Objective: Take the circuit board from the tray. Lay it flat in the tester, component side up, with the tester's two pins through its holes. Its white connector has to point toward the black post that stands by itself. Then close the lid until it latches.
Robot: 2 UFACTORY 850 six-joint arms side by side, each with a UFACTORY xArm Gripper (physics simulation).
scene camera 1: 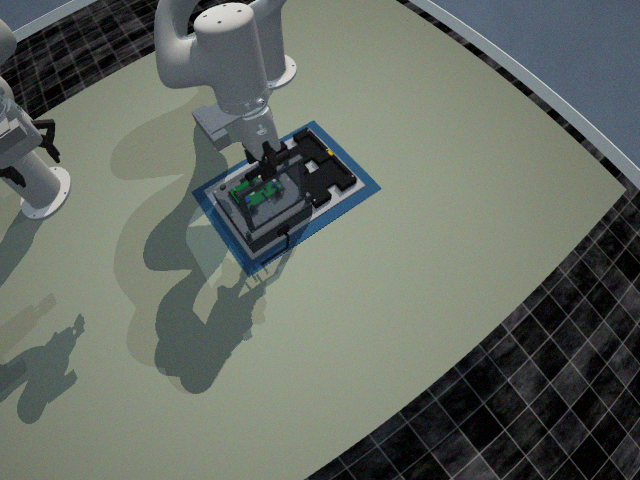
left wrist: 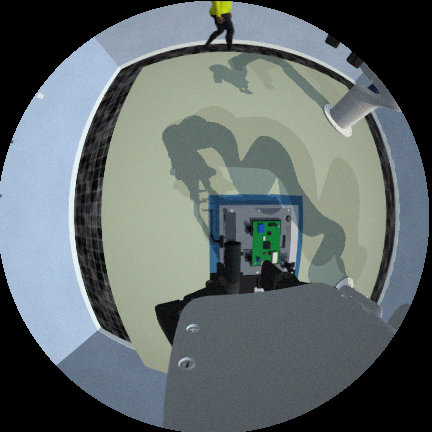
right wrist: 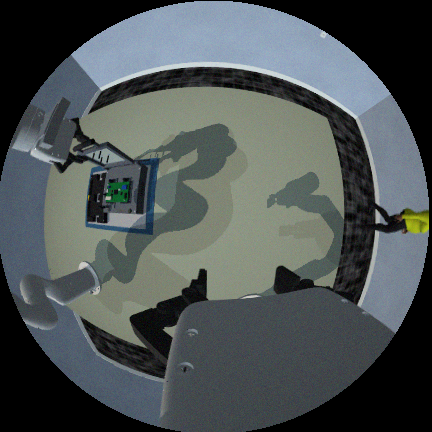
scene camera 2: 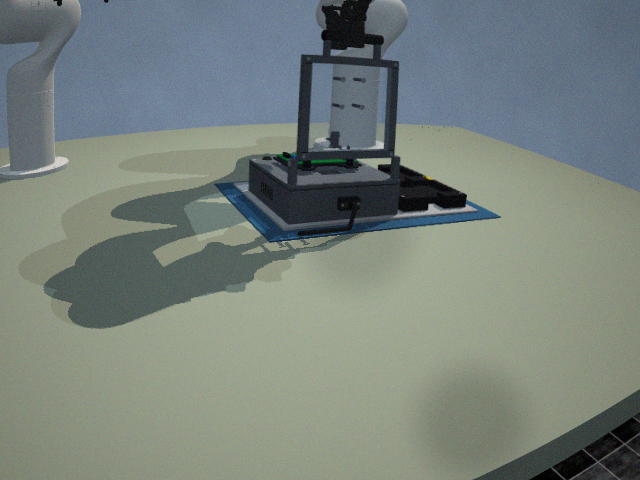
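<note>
The green circuit board lies component side up on the grey tester. Its white connector is at the board's lower end in the left wrist view, toward a dark upright post. Pins and holes are too small to tell. The lid stands nearly upright, its black handle on top. My left gripper is partly open, around the handle; a gap shows beside one finger. My right gripper is open and empty, far from the tester.
The black tray stands beside the tester on the same white base. Both rest on a blue mat. A black cable bends from the tester's front. A person stands beyond the table.
</note>
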